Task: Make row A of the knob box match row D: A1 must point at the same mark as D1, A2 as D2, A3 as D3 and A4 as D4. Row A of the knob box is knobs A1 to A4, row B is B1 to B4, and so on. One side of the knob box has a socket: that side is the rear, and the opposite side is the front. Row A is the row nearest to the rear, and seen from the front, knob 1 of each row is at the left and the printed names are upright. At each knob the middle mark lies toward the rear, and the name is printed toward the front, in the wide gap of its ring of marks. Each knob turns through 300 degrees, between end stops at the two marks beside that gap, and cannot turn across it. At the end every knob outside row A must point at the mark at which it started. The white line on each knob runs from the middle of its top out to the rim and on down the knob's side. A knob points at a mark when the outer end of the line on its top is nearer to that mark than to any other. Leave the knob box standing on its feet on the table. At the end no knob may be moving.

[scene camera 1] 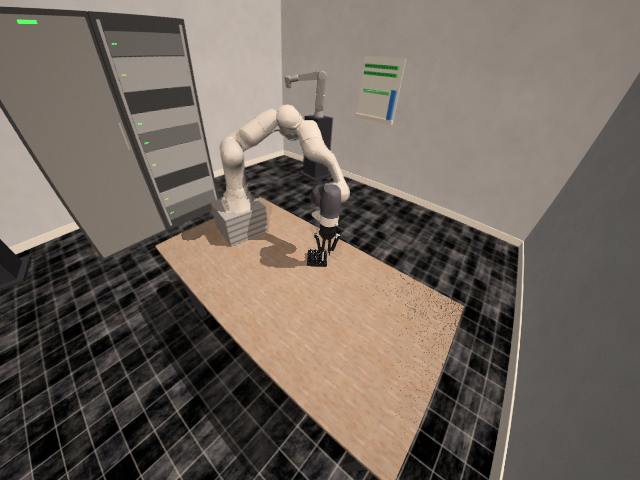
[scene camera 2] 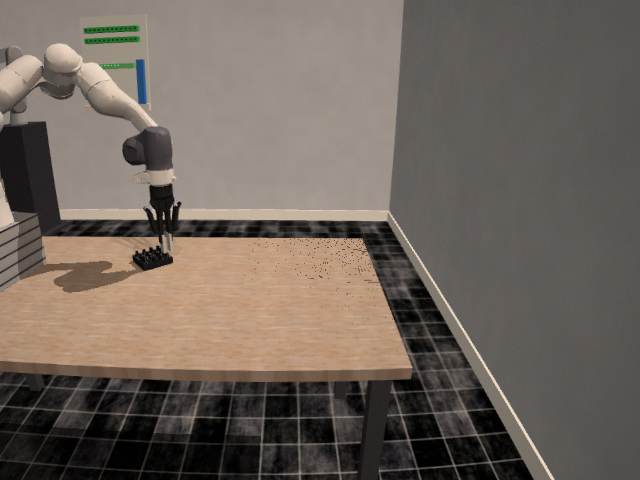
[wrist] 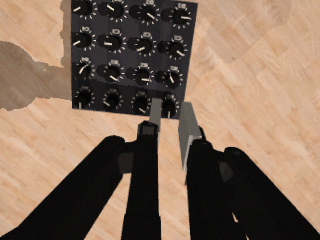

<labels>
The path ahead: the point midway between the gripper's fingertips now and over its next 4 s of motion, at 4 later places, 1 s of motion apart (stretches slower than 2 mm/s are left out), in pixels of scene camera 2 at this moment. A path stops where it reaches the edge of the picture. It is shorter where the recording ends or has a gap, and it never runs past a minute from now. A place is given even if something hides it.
The gripper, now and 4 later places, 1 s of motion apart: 167,251; 166,254; 167,246; 143,245; 143,247
</labels>
